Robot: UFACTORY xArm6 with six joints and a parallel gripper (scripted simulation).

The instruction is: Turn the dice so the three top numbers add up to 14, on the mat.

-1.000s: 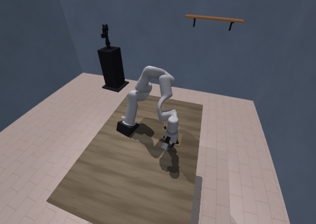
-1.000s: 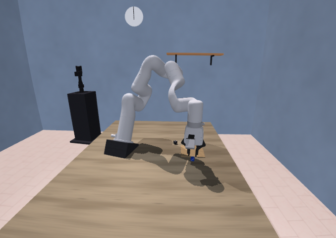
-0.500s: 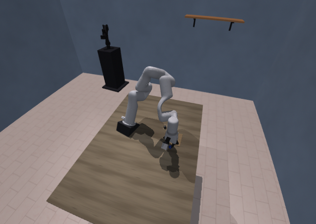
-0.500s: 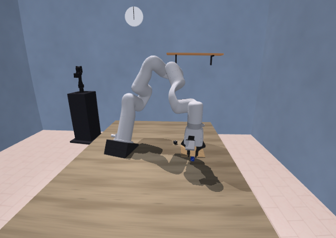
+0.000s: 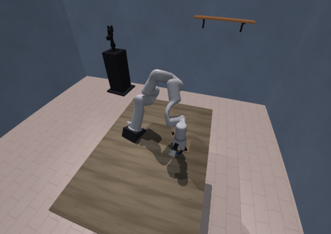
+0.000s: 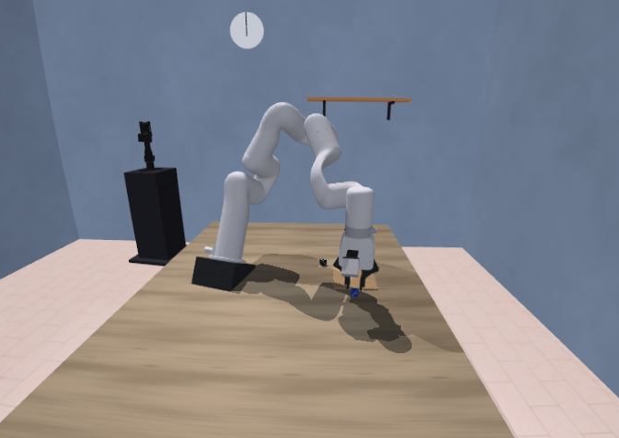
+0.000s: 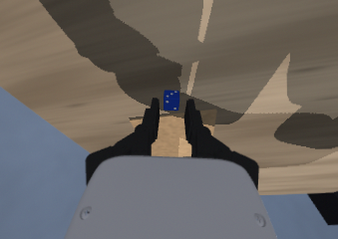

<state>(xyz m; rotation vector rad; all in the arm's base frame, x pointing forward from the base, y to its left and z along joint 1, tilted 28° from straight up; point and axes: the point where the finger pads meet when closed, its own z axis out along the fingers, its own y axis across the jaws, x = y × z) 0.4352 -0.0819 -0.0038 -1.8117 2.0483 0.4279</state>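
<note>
My hand is 4 cm above the blue die. Round my hand: black die 19 cm to the left, 12 cm behind, 4 cm below; then tan mat 10 cm to the left, 4 cm below; then green die 20 cm to the left, 4 cm below, 3 cm behind.
</note>
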